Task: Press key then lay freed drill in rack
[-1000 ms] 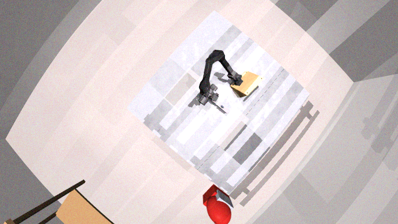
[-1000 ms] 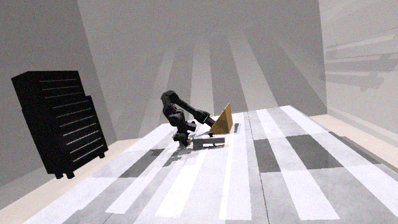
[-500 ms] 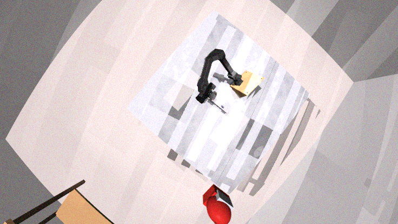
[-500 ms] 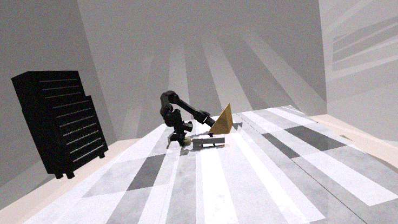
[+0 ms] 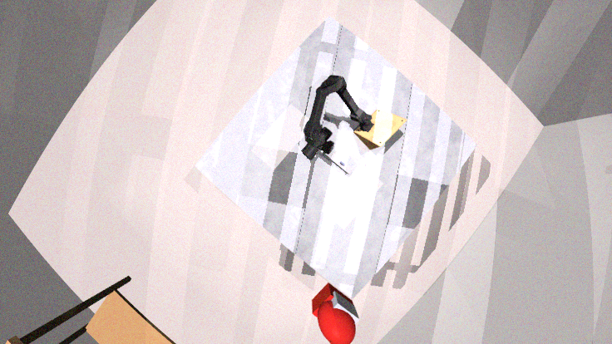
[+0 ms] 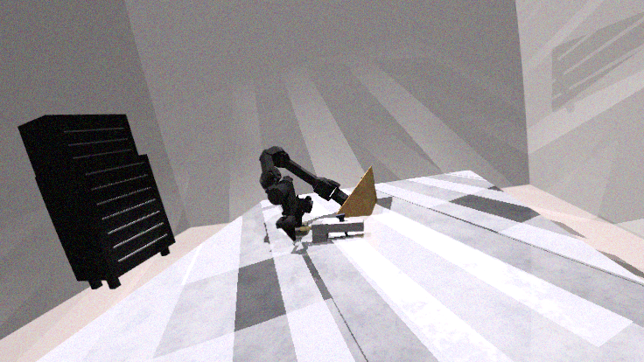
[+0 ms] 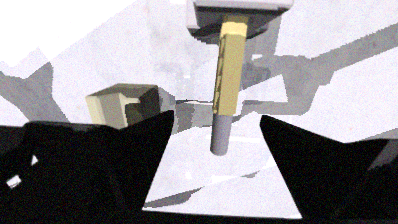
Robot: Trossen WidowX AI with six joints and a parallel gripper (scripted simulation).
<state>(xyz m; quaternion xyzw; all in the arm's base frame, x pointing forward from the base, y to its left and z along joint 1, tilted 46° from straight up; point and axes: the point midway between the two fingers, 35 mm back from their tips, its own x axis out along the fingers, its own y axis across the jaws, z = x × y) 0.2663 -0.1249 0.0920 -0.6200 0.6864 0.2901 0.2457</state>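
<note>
Right now the drill is 5 cm to the left of my gripper tip and 3 cm above it. From my gripper tip the other things lie so: dark key (18 cm to the left, 3 cm above); then olive block (8 cm behind, 2 cm to the right).
</note>
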